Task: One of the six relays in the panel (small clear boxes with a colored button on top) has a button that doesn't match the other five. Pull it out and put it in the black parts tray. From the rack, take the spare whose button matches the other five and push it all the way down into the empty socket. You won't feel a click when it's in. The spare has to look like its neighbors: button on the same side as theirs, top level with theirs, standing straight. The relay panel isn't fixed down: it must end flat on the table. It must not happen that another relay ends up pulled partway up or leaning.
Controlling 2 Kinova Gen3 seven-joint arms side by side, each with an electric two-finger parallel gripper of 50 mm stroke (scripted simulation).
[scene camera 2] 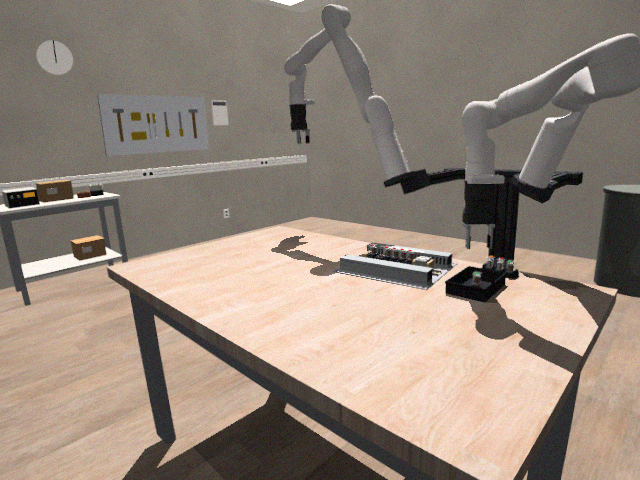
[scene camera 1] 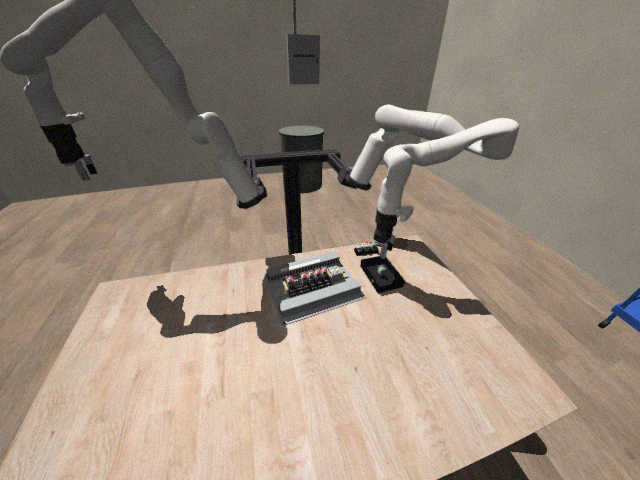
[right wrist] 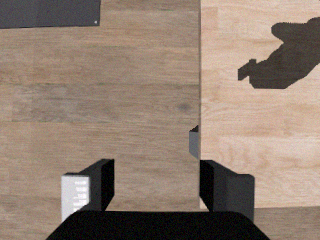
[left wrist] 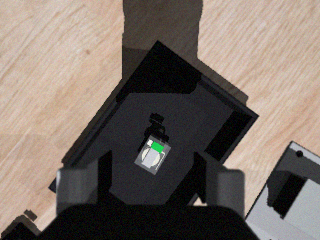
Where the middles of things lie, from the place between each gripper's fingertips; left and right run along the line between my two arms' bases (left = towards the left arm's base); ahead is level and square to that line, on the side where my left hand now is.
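It is my left hand (scene camera 2: 478, 248) that is 120 mm above the black parts tray (scene camera 2: 452, 286). The relay panel (scene camera 1: 313, 298) is 280 mm to the right of my left hand, 50 mm behind it and 110 mm below it. Going by its middle, the relay panel is nearer to my left hand than to my right hand.
My right hand (scene camera 1: 90, 177) is 40 cm above the relay panel, 69 cm to the right of it and 35 cm short of it. As for the black parts tray, I find it 40 cm ahead of my right hand, 96 cm to the left of it and 41 cm below it. By its middle, the tray is nearer to my left hand than to my right hand.
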